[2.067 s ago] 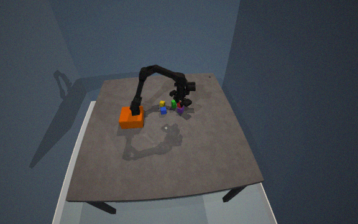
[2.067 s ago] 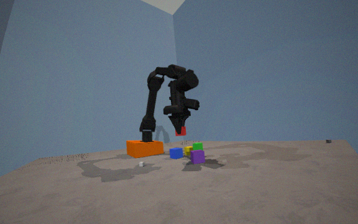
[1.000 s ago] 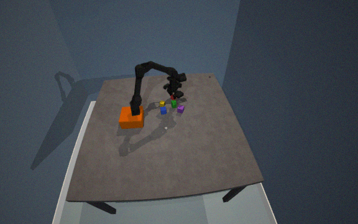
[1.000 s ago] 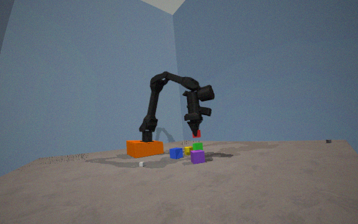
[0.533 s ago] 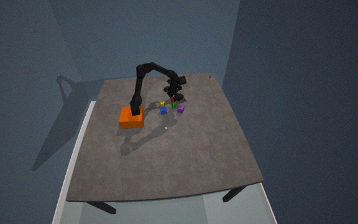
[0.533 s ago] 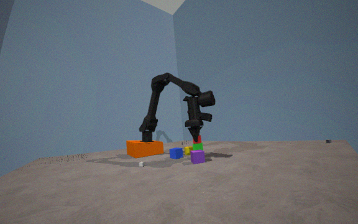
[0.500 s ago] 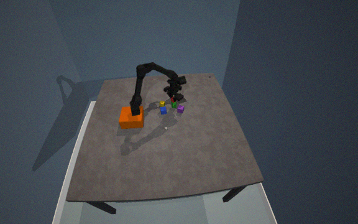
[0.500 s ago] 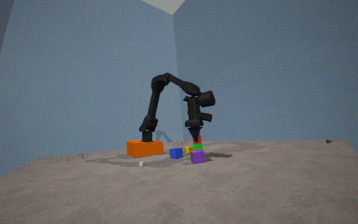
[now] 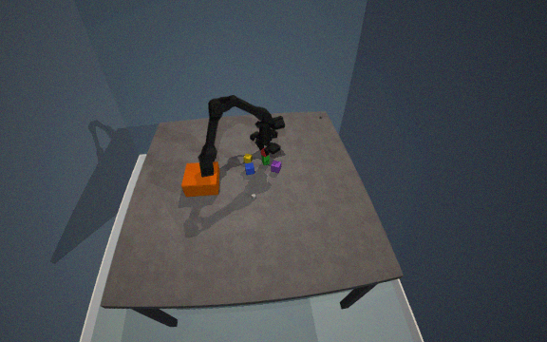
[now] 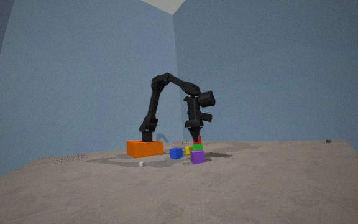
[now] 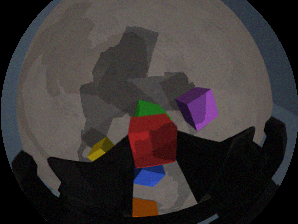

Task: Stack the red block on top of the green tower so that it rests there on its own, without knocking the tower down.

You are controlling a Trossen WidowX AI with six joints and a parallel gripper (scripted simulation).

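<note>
Now: the red block 10 mm above my gripper tip. From my gripper tip the other things lie so: yellow block (90 mm behind, 50 mm to the left, 50 mm below); then blue block (100 mm behind, 40 mm to the right, 50 mm below); then purple block (50 mm ahead, 70 mm to the right, 50 mm below).
</note>
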